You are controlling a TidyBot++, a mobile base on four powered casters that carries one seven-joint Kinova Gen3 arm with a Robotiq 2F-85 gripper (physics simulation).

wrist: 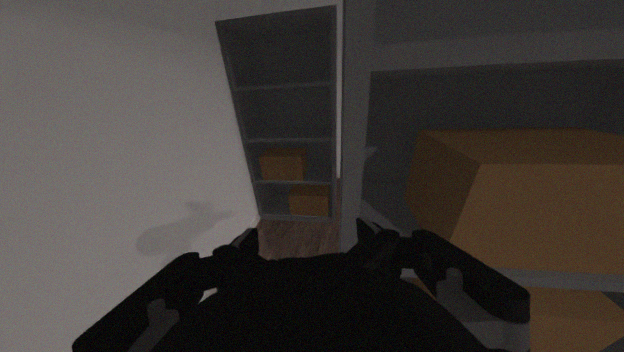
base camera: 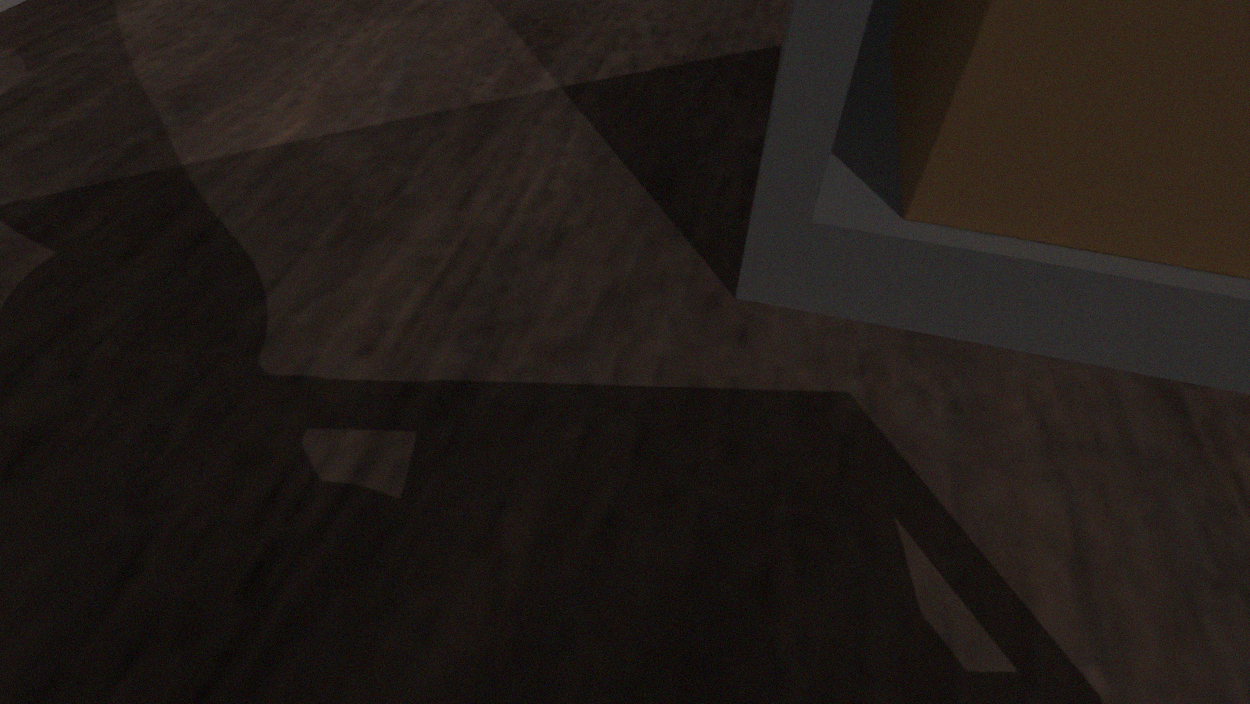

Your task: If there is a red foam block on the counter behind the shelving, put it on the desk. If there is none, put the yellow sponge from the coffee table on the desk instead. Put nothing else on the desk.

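Observation:
My gripper is open, with a wide gap between its dark fingertips and no object between them. A near grey shelving unit stands close on the right in both views. A second, farther grey shelving unit stands beyond the fingertips in the wrist view. The red foam block, the counter, the yellow sponge, the coffee table and the desk do not show in either view.
Large orange-brown boxes sit on the near shelving. Two smaller brown boxes, an upper box and a lower box, sit on the far shelving. A pale wall runs along the left. Dark wood floor lies between them.

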